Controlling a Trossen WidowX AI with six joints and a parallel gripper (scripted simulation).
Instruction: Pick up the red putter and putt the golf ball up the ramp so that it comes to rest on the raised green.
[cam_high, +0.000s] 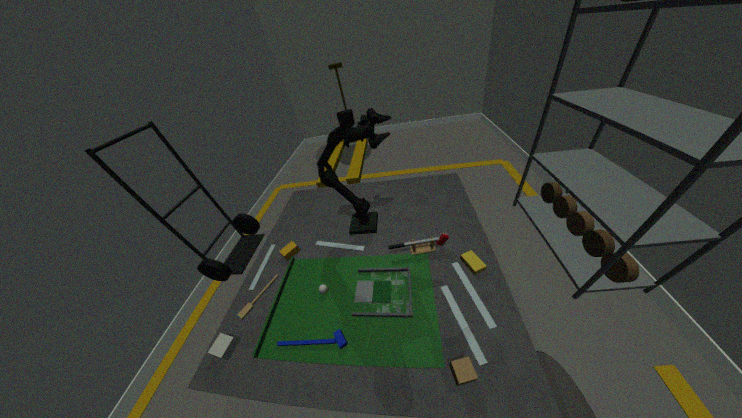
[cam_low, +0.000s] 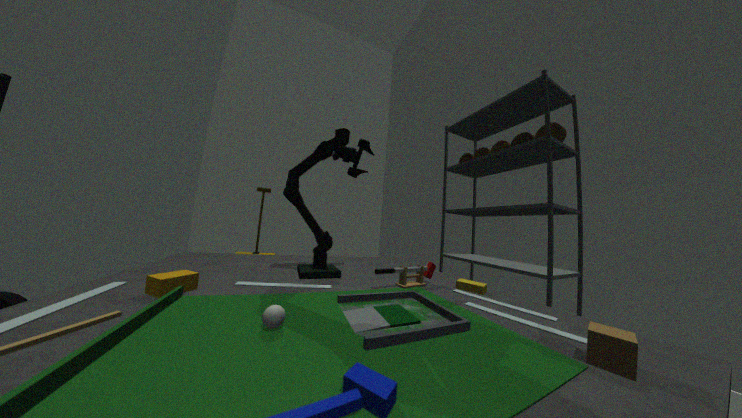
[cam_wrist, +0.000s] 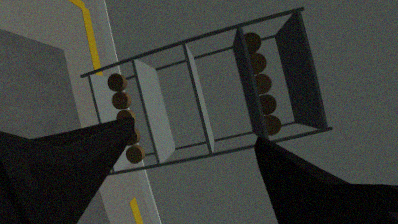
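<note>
Now: gripper tip 490 mm above the red putter, 280 mm short of it and 80 mm to the right of it. From my gripper tip the other things lie so: white golf ball: 520 mm below, 490 mm ahead, 380 mm to the right; yellow block: 640 mm to the right, 520 mm below, 250 mm ahead; blue putter: 710 mm ahead, 530 mm below, 380 mm to the right.
</note>
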